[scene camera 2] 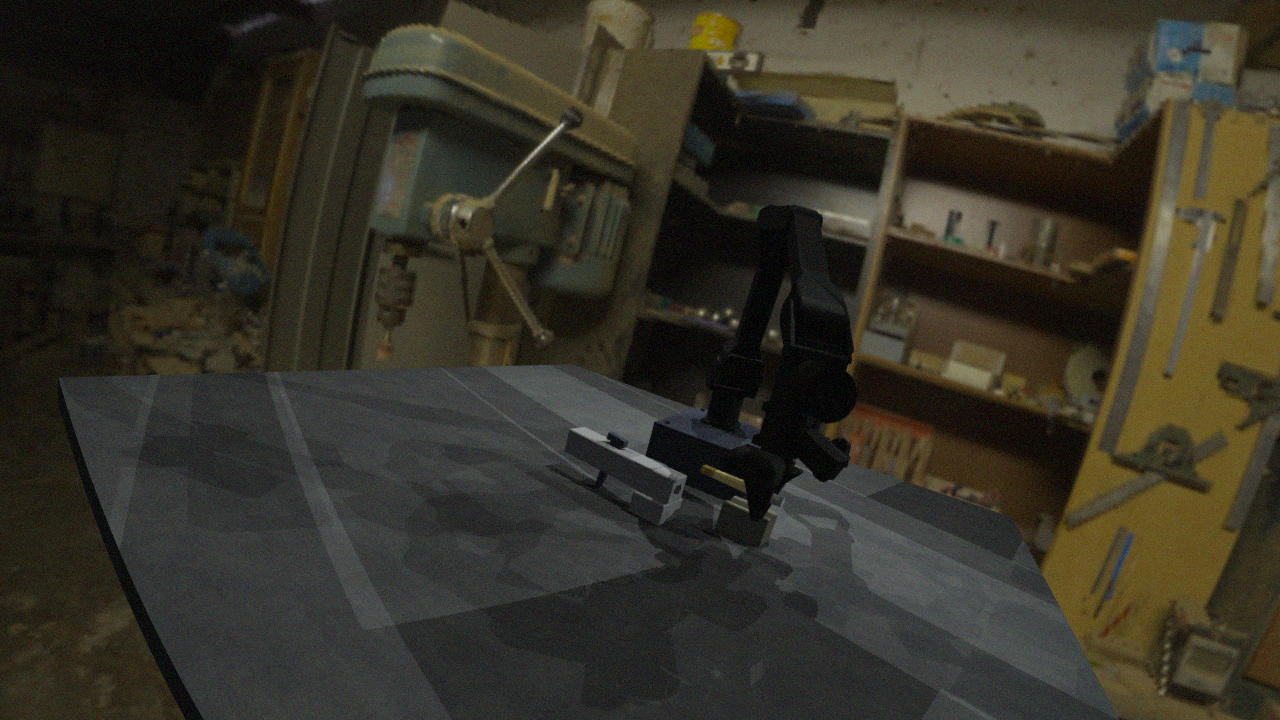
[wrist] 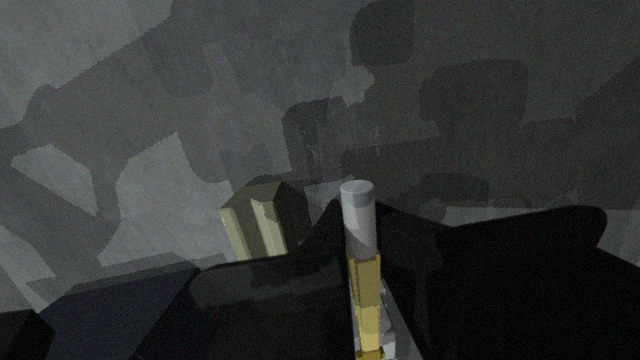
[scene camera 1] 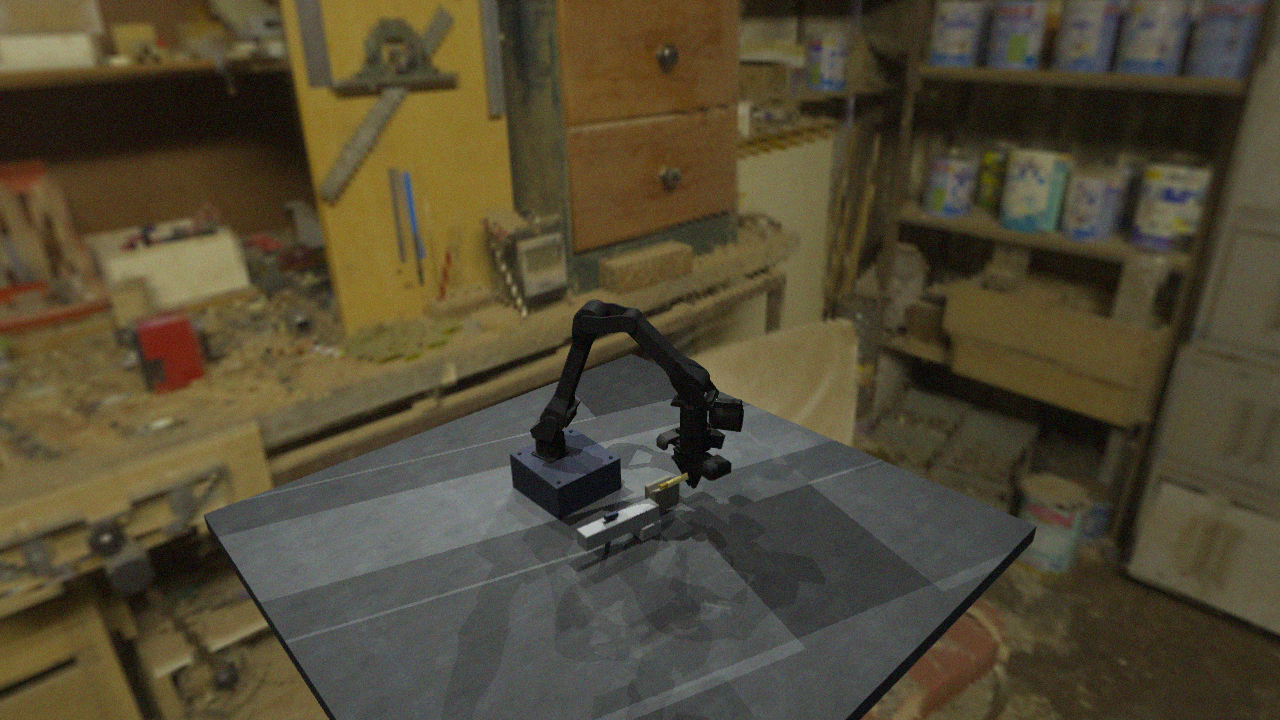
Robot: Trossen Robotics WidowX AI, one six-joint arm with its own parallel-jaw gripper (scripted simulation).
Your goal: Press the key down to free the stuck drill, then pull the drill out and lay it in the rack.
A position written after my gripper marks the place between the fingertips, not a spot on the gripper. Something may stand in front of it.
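There is a rack (wrist: 258, 220) that I can see, and there is a drill too, which is held by my gripper (scene camera 2: 756, 519). I can also find my gripper (wrist: 345, 204) and (scene camera 1: 692, 486).
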